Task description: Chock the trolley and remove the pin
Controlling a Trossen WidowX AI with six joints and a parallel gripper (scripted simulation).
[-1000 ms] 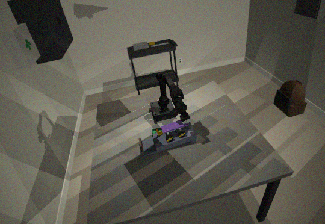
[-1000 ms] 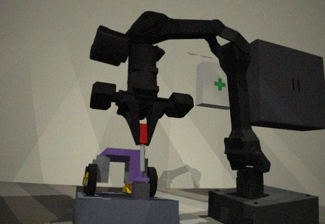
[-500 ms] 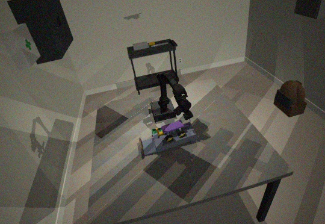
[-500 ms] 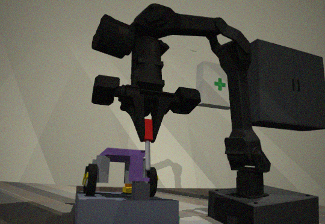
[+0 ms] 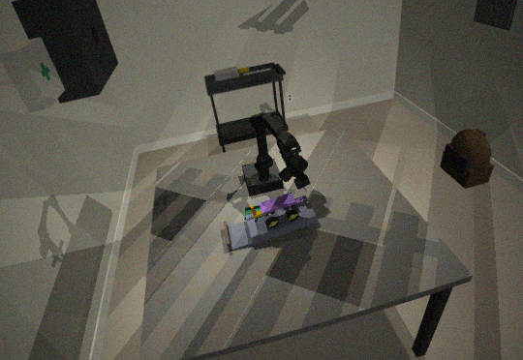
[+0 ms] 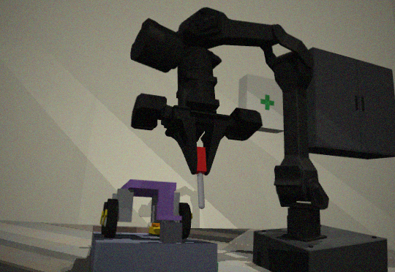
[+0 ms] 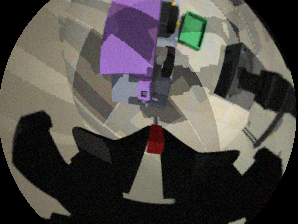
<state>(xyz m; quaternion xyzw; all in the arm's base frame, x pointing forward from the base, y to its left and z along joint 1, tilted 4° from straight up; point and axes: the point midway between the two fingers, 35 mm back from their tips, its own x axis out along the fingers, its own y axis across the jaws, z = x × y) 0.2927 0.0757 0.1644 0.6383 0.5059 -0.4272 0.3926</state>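
Now: gripper tip 22 cm to the left of the green tray, 19 cm above it and 12 cm past it. The rest, counted from my gripper tip: red-headed stop pin (right at my gripper tip); then yellow chock (23 cm to the right, 10 cm below, 4 cm behind); then purple trolley (14 cm to the right, 6 cm below, 2 cm ahead).
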